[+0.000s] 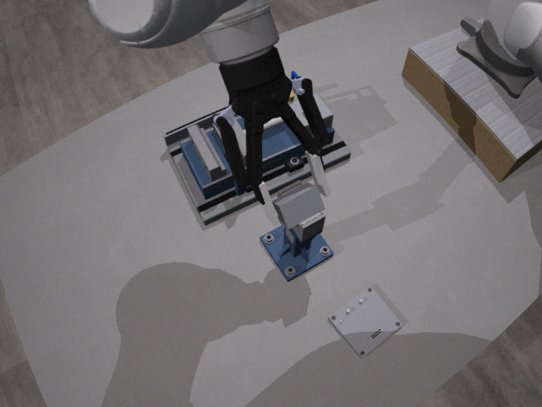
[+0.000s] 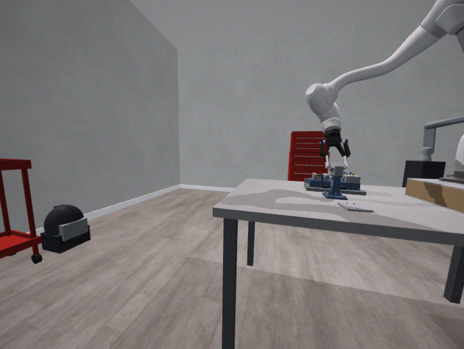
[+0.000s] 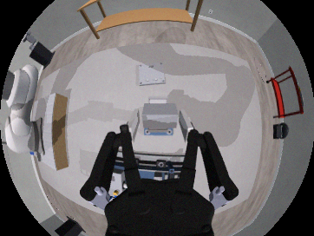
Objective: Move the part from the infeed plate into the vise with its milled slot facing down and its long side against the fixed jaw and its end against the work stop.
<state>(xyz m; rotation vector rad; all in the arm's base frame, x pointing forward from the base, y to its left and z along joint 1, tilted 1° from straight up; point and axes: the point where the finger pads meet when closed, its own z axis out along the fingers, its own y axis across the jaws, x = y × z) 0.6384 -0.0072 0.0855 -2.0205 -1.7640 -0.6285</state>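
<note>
The part is 2 cm below my hand and 1 cm to the left of it. From my hand the other things lie so: work stop (14 cm to the right, 8 cm below, 1 cm ahead); then moving jaw (18 cm to the right, 10 cm below, 3 cm behind); then blue post (12 cm to the right, 12 cm below, 2 cm ahead).
</note>
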